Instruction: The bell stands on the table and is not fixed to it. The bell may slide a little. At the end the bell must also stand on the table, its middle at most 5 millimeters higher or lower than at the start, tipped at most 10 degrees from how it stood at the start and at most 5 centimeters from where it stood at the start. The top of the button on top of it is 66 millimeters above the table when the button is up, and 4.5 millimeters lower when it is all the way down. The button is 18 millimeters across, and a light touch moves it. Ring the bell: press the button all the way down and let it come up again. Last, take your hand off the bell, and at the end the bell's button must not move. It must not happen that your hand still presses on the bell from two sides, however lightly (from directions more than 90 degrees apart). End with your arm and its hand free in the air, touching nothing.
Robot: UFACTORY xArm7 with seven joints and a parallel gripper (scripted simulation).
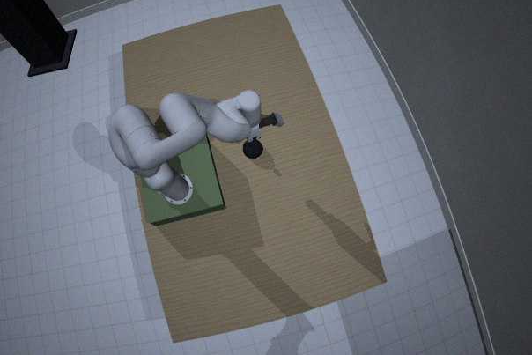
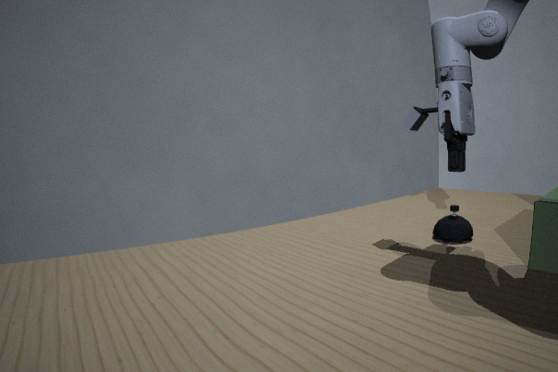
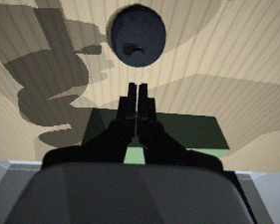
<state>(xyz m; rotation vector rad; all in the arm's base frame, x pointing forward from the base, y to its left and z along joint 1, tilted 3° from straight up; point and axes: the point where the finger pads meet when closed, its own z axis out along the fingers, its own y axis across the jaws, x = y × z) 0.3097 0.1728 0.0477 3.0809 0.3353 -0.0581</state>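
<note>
My hand is 100 mm above the small button. The rest, counted from my hand: bell: 120 mm below.
</note>
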